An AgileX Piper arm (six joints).
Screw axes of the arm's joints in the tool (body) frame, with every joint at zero. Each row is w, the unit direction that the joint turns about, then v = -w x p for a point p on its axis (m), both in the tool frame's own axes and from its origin. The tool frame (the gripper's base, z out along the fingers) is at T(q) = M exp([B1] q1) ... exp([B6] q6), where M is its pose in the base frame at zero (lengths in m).
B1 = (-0.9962, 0, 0.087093, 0.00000, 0.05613, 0.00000)
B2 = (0, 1, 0, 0.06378, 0.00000, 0.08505)
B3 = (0, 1, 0, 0.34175, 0.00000, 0.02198)
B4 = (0, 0, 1, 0.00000, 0.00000, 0.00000)
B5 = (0, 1, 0, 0.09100, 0.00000, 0.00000)
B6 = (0, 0, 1, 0.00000, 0.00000, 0.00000)
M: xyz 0.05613 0.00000 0.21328 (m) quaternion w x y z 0.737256 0 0.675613 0
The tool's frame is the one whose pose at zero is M.
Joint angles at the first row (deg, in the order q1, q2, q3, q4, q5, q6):
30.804, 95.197, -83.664, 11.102, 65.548, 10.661
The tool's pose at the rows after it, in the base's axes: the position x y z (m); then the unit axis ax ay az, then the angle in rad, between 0 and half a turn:
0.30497 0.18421 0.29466 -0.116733 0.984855 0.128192 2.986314
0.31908 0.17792 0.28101 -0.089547 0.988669 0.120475 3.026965
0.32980 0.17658 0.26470 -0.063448 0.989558 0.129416 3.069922
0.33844 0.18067 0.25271 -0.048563 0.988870 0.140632 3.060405
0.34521 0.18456 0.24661 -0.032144 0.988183 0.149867 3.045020
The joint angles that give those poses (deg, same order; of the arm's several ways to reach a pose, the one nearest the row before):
28.530, 99.165, -85.958, 11.036, 68.273, 12.132
26.566, 102.047, -86.948, 11.155, 68.969, 13.199
25.204, 104.822, -87.121, 13.204, 68.393, 13.944
25.007, 106.810, -87.118, 14.463, 65.397, 14.479
25.007, 108.194, -87.630, 15.230, 63.161, 15.717

